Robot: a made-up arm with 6 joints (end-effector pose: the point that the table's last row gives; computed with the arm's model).
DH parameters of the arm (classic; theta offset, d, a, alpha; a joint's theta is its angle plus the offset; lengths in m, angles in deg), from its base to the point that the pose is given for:
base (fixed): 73.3 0 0.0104 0
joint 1: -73.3 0.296 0.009 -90
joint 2: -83.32 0 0.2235 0
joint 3: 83.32 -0.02 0.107 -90
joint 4: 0 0.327 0.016 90
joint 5: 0 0.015 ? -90
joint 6: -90 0.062 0.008 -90
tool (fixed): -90 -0.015 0 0
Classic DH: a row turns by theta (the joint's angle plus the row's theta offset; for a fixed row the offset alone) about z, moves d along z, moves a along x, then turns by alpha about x.
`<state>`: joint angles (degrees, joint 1 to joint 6).
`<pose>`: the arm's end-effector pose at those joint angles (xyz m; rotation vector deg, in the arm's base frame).
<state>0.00 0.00 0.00 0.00 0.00 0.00</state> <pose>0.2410 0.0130 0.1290 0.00 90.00 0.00</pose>
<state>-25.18 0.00 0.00 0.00 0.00 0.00</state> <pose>0.2196 -0.0886 0.1290 19.75 88.42 -19.75</pose>
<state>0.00 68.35 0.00 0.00 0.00 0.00</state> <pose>-0.0588 0.0130 0.0215 0.00 158.35 0.00</pose>
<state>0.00 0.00 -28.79 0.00 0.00 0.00</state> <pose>0.4032 0.0130 0.2748 0.00 61.21 0.00</pose>
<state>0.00 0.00 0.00 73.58 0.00 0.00</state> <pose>0.1942 -0.0956 0.1290 57.04 76.27 -57.04</pose>
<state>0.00 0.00 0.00 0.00 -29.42 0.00</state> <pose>0.2611 0.0130 0.1763 0.00 60.58 0.00</pose>
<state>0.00 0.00 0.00 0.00 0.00 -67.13</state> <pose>0.2428 -0.0058 0.1290 -52.16 78.61 52.16</pose>
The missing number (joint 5, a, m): 0.095
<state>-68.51 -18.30 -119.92 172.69 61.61 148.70</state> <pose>0.0400 -0.1869 0.9171 -93.56 -79.75 -71.82</pose>
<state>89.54 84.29 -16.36 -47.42 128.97 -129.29</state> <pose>0.0926 -0.0793 0.1139 -30.53 -54.53 10.77</pose>
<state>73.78 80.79 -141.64 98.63 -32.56 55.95</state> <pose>0.3096 0.5225 0.2498 118.52 53.07 -15.14</pose>
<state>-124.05 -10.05 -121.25 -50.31 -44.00 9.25</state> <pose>0.0048 -0.1423 0.8492 -104.27 5.90 -86.10</pose>
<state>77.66 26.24 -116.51 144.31 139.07 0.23</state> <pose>0.0911 0.4638 0.6747 -10.76 -60.55 -106.72</pose>
